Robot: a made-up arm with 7 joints.
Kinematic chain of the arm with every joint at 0, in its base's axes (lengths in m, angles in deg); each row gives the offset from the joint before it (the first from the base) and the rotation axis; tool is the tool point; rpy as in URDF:
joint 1: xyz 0.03 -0.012 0.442 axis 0 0.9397 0.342
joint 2: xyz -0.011 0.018 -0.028 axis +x
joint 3: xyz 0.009 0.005 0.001 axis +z
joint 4: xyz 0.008 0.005 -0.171 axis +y
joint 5: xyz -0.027 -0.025 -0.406 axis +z
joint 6: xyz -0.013 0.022 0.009 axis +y
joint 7: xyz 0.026 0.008 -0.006 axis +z
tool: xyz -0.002 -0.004 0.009 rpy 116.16 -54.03 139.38
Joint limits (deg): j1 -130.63..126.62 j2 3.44..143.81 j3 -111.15..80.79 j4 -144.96..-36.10 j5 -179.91..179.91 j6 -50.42..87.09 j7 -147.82..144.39
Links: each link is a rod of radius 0.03 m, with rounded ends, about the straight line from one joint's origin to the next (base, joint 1, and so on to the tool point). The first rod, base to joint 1, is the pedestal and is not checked.
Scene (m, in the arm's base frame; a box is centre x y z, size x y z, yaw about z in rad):
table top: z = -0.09
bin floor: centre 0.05 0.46 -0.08 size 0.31 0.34 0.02 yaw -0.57
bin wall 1: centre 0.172 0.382 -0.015 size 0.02 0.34 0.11 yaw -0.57
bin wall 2: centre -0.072 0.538 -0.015 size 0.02 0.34 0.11 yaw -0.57
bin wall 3: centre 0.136 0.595 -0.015 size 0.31 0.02 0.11 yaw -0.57
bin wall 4: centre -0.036 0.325 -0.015 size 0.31 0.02 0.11 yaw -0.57
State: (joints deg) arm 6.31 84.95 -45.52 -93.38 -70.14 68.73 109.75
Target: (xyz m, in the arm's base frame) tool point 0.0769 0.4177 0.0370
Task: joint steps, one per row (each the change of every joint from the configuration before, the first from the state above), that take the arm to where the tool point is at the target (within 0.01 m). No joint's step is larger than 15 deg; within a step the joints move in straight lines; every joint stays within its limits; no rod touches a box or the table.
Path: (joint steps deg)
1: -0.83 2.63 13.36 9.55 4.13 1.76 -10.51
2: -0.84 2.62 13.36 9.54 4.12 1.75 -10.51
3: -0.83 2.63 13.36 9.55 4.13 1.76 -10.51
4: -0.84 2.62 13.37 9.55 4.13 1.75 -10.51
5: -0.83 2.63 13.36 9.54 4.12 1.76 -10.51
6: -0.83 2.62 13.36 9.55 4.13 1.75 -10.51
7: 2.09 -4.10 -14.72 -1.35 -4.04 -0.71 10.47
8: 2.10 -4.10 -14.72 -1.34 -4.04 -0.72 10.47
9: 2.10 -4.10 -14.72 -1.35 -4.05 -0.72 10.47
10: 2.10 -4.10 -14.71 -1.35 -4.04 -0.72 10.47
11: 2.10 -4.10 -14.72 -1.35 -4.04 -0.71 10.47
12: 2.10 -4.10 -14.72 -1.34 -4.05 -0.72 10.47

